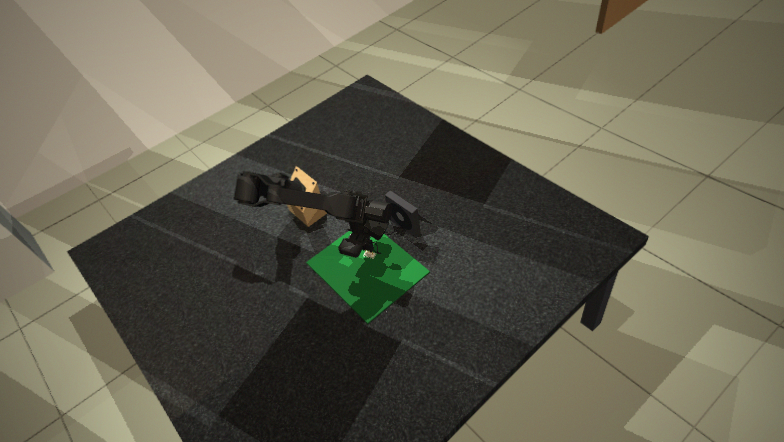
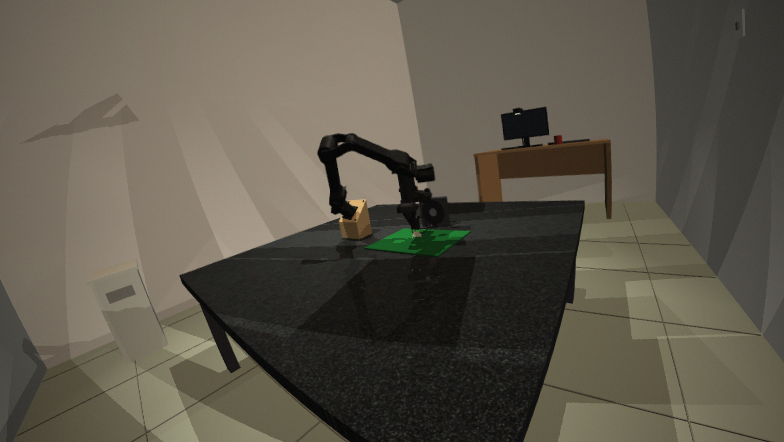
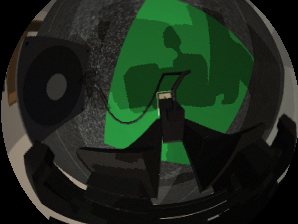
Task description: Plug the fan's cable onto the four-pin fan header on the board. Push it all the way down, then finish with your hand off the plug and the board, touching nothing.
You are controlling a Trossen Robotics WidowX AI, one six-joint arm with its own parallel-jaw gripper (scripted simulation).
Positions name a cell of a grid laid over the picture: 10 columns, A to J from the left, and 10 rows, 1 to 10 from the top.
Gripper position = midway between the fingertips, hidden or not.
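Observation:
You'd find my gripper (image 1: E6) in image 1, and image 2 and image 3 show it too: there it's my gripper (image 2: F6) and my gripper (image 3: F6). There's a dark fan plug (image 3: F6), and a black fan (image 2: F5), with image 3 also showing the black fan (image 3: B5). I can see a green board (image 1: E7) as well; it's the green board (image 2: F6) in image 2 and the green board (image 3: H5) in image 3.

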